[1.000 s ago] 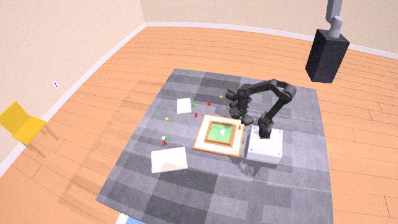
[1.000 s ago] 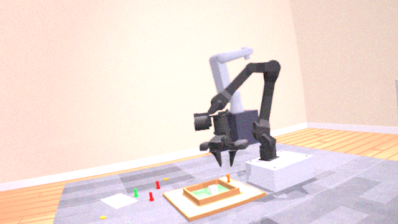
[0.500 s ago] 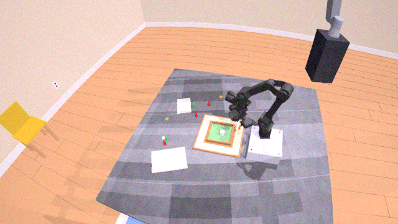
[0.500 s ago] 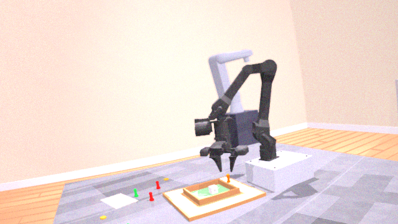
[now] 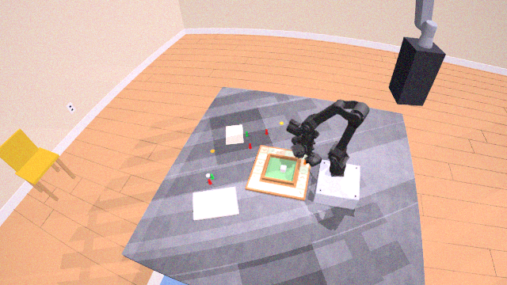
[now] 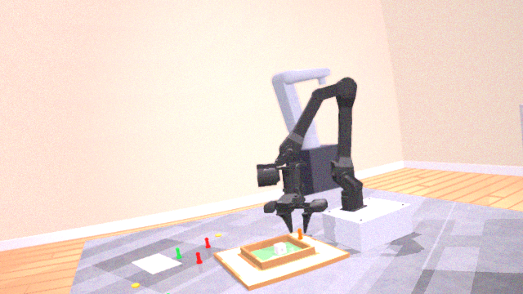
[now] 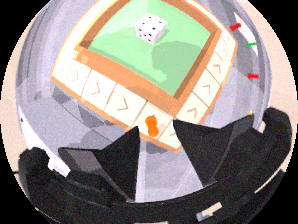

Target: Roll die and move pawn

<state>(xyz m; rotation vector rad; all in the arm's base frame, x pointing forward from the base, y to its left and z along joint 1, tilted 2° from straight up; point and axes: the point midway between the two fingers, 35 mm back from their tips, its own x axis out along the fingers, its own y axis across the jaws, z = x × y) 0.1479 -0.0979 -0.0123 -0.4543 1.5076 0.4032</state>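
Right now the orange pawn is right at my gripper tip. Also, from my gripper tip: green dice tray (120 mm ahead, 50 mm to the left, 30 mm below); white die (110 mm ahead, 50 mm to the left, 10 mm below).
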